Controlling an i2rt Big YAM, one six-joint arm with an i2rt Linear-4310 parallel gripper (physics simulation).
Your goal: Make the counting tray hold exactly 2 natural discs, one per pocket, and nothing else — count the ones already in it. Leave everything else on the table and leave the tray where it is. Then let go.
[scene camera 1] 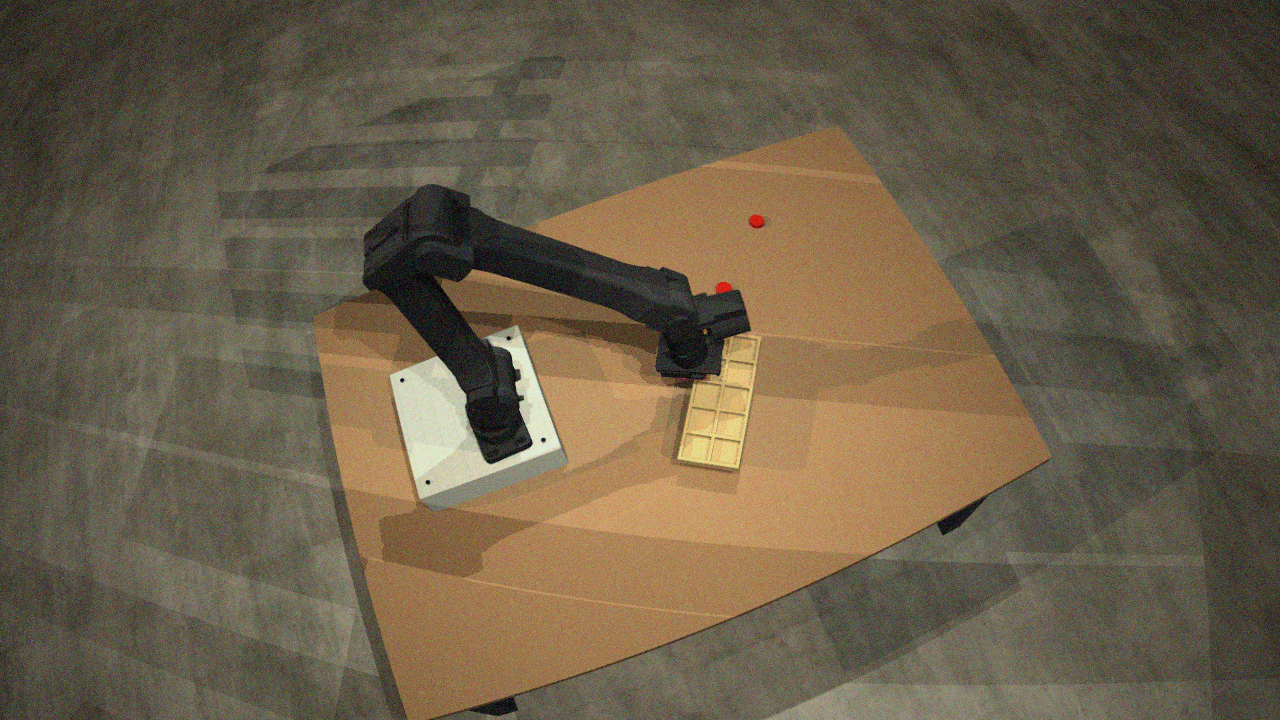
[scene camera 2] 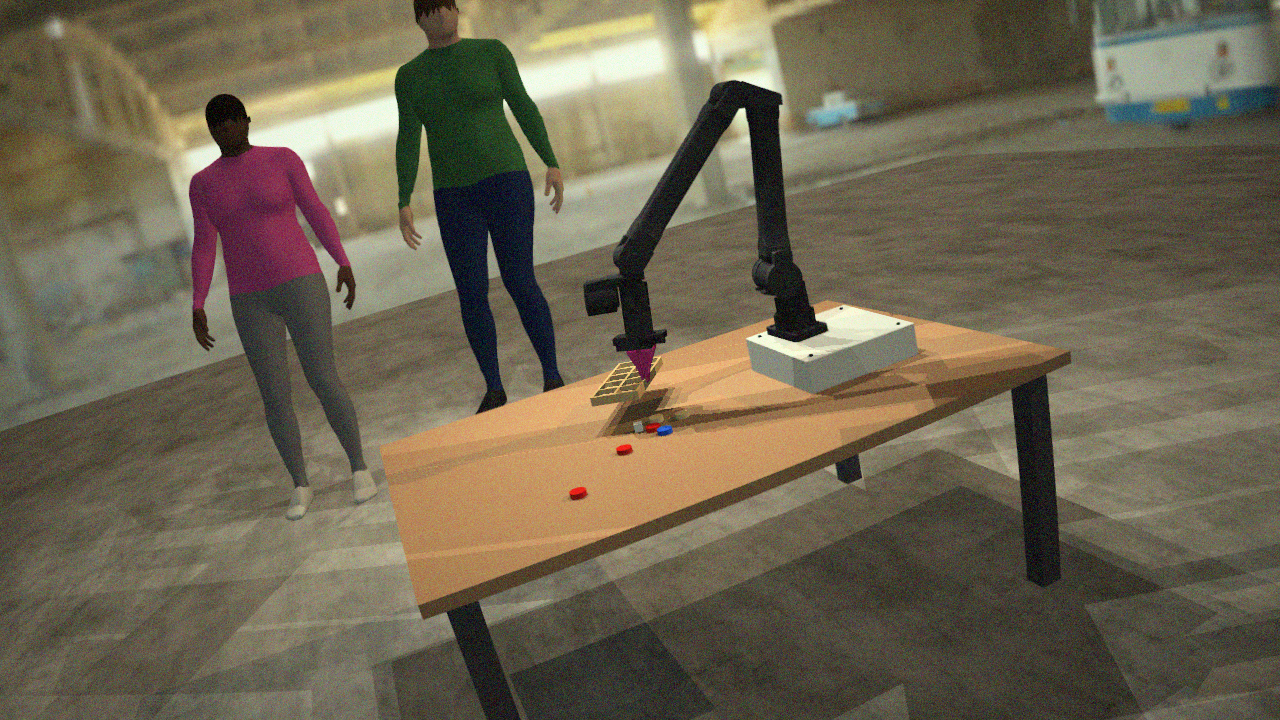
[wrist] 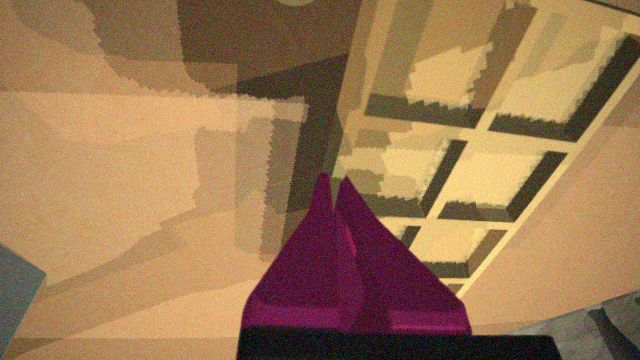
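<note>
The pale counting tray [scene camera 1: 750, 402] [scene camera 2: 617, 399] [wrist: 480, 132] is off the table, turned askew, its shadow apart beneath it. The pockets that show look empty; some are hidden. My gripper [scene camera 1: 682, 377] [scene camera 2: 647, 377] [wrist: 330, 183] is shut, its magenta fingertips pinching the tray's long side wall. A natural disc [scene camera 2: 656, 418] lies on the table beside a red disc [scene camera 2: 653, 428]; another natural disc [scene camera 2: 682, 414] seems to lie in shadow nearby. Part of a natural disc [wrist: 296, 2] shows at the wrist view's top edge.
A red disc [scene camera 1: 723, 287] [scene camera 2: 623, 449] and another red disc [scene camera 1: 756, 221] [scene camera 2: 577, 492] lie farther out on the wooden table [scene camera 1: 850, 483] [scene camera 2: 805, 429]. A blue disc [scene camera 2: 664, 430] and a small grey-white block [scene camera 2: 638, 427] are near the natural discs. The arm stands on a white base box [scene camera 1: 438, 429] [scene camera 2: 787, 365].
</note>
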